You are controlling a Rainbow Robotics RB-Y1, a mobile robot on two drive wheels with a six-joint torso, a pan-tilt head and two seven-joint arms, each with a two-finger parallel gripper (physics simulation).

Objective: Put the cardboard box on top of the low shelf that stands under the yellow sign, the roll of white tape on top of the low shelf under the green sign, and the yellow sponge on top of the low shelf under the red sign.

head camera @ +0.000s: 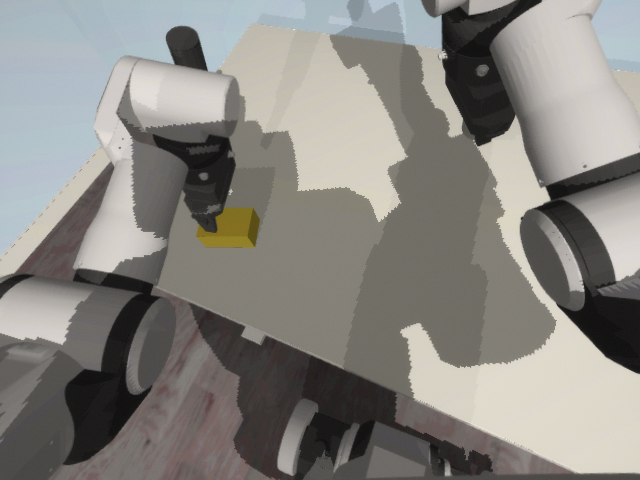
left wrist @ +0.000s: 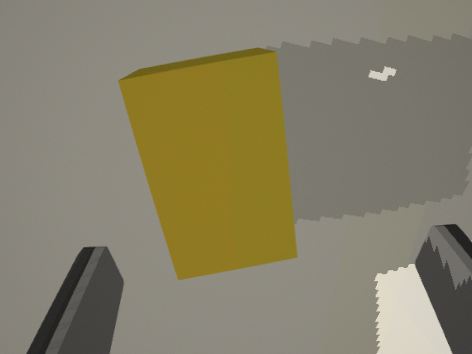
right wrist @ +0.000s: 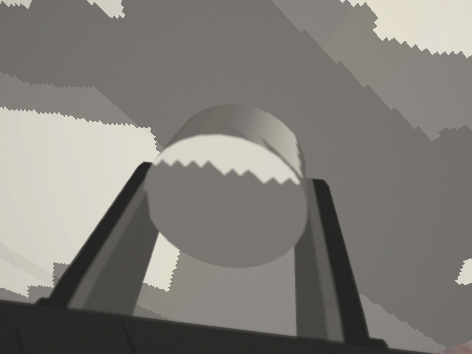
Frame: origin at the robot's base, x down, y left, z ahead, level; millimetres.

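Seen in the pictures: left gripper, fingertip midpoint: (head camera: pixel 219 202) (left wrist: pixel 269 256); right gripper, fingertip midpoint: (head camera: pixel 475 126) (right wrist: pixel 231 189).
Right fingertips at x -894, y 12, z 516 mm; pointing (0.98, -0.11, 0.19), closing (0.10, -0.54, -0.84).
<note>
Pixels of each thing's top centre, then the offset from my right fingertips to it. Level surfaces: height alone.
- yellow sponge, middle of its top: (left wrist: pixel 220 181) (head camera: pixel 224 221) dx +128, dy +388, dz -191 mm
- pale table, its level: dx +174 mm
- white tape, middle of its top: (right wrist: pixel 220 212) dx -23, dy -6, dz +2 mm
- Reddish marbled floor, its level: dx +893 mm
The yellow sponge (head camera: pixel 237 227) (left wrist: pixel 215 165) is a flat block on the pale table (head camera: pixel 336 129). My left gripper (head camera: pixel 207 225) (left wrist: pixel 269 256) is open and empty above it; in the head view its fingers overlap the sponge's left part, and in the left wrist view the sponge shows beyond and between the spread fingertips, unheld. My right gripper (head camera: pixel 481 140) (right wrist: pixel 231 189) is shut on the roll of white tape (right wrist: pixel 227 215), whose round end faces the right wrist camera. The tape cannot be made out in the head view. The cardboard box, shelves and signs do not show.
The table's near edge runs from the left down to the lower right. Reddish marbled floor (head camera: pixel 170 413) lies below it, with a small pale block (head camera: pixel 253 334) by the edge. Part of my own base (head camera: pixel 398 454) shows at the bottom. Arm shadows cover much of the table top.
</note>
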